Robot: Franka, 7 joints.
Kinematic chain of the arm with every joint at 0, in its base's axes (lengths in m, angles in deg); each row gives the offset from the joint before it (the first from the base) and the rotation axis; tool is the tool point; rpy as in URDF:
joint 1: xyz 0 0 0.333 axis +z
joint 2: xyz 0 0 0 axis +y
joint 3: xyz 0 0 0.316 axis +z
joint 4: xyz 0.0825 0 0 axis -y
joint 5: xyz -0.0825 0 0.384 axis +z
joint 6: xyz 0 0 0 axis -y
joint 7: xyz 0.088 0 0 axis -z
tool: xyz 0 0 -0.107 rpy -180 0 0
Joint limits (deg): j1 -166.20..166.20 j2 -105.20..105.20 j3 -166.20..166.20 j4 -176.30..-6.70 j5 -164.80..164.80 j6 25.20..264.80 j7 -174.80..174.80
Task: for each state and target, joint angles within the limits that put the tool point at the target. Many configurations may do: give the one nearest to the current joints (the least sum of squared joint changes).
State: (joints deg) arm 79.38 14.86 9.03 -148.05 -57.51 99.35 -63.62
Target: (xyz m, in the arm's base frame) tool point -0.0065 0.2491 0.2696
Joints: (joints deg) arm 92.65 -12.15 21.41 -163.04 -46.65 78.84 -63.62
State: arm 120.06 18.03 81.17 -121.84 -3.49 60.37 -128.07
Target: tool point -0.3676 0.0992 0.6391
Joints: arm 109.90 -18.69 50.18 -97.41 -14.64 41.33 -128.07
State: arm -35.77 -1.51 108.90 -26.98 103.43 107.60 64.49
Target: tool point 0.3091 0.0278 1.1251
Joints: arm -39.36 22.00 101.73 -27.08 105.93 120.65 64.49
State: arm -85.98 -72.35 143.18 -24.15 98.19 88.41 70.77
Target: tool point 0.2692 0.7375 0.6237
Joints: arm -104.17 -55.62 137.07 -24.83 101.51 105.46 70.77
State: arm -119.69 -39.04 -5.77 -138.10 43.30 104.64 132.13
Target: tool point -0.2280 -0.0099 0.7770
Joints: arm -134.07 -64.88 -24.60 -126.53 41.91 104.88 132.13
